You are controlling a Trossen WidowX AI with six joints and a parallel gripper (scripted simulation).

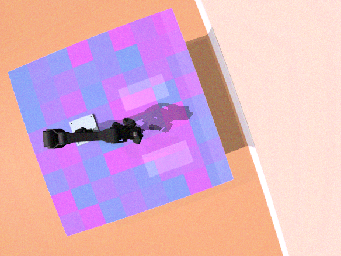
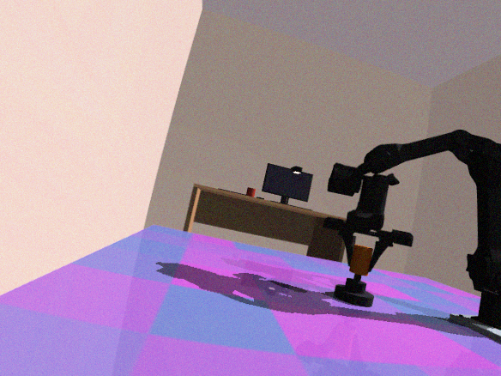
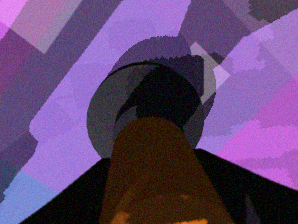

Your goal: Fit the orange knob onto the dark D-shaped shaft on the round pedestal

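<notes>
Right now my gripper tip is 2 cm below the orange knob. From my gripper tip the other things lie so: round pedestal 4 cm below.
</notes>
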